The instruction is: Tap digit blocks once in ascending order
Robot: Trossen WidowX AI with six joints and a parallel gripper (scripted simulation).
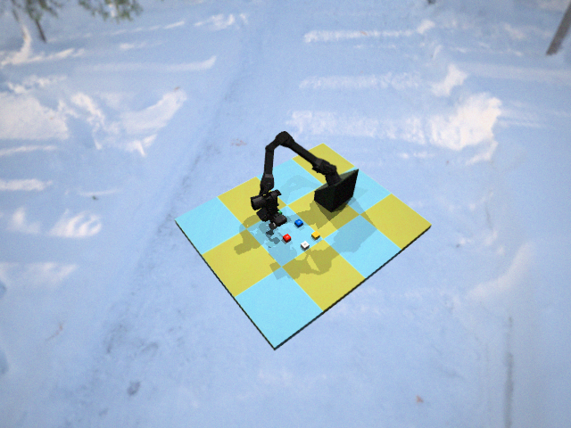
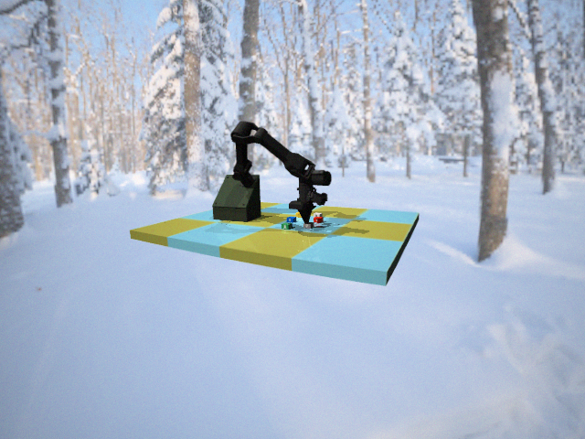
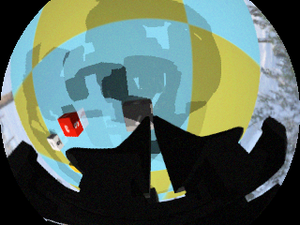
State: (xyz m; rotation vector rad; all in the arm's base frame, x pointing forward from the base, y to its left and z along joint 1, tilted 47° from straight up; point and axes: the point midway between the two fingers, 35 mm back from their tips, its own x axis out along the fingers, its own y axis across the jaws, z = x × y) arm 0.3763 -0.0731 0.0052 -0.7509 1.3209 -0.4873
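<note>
Right now my gripper tip is 10 mm to the right of the grey block and 10 mm above it. Also, from my gripper tip: green block 70 mm behind, 40 mm to the right, 10 mm below; red block 120 mm to the left, 20 mm behind, 10 mm below; blue block 120 mm behind, 70 mm to the left, 10 mm below.
</note>
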